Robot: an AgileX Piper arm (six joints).
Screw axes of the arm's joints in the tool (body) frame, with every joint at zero. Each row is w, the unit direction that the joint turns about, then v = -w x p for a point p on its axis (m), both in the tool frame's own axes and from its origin. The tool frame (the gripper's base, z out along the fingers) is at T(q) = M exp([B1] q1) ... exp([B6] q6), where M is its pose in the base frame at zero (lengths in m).
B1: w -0.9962 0 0.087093 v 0.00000 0.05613 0.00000
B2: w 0 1 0 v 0.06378 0.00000 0.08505
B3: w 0 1 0 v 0.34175 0.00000 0.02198
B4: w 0 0 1 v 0.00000 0.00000 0.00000
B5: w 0 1 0 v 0.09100 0.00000 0.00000
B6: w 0 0 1 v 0.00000 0.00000 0.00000
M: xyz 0.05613 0.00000 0.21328 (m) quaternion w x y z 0.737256 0 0.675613 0
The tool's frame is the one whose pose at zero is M.
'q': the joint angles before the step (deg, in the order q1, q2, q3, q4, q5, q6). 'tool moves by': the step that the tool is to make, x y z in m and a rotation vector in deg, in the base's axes. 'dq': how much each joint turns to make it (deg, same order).
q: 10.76 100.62 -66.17 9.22 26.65 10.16
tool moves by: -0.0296 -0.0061 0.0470 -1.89 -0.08 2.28
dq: 0.00 -8.91 0.00 -2.66 9.28 -0.01
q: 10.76 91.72 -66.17 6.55 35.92 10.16
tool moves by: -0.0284 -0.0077 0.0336 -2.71 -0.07 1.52
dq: -0.01 -7.10 -0.01 -2.99 7.58 -0.02
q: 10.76 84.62 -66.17 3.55 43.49 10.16
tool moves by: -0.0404 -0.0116 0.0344 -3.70 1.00 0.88
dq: 0.01 -8.52 0.00 -3.56 10.20 0.01
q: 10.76 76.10 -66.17 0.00 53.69 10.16
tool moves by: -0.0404 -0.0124 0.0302 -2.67 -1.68 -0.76
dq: -0.01 -8.35 0.00 -3.30 7.21 0.69
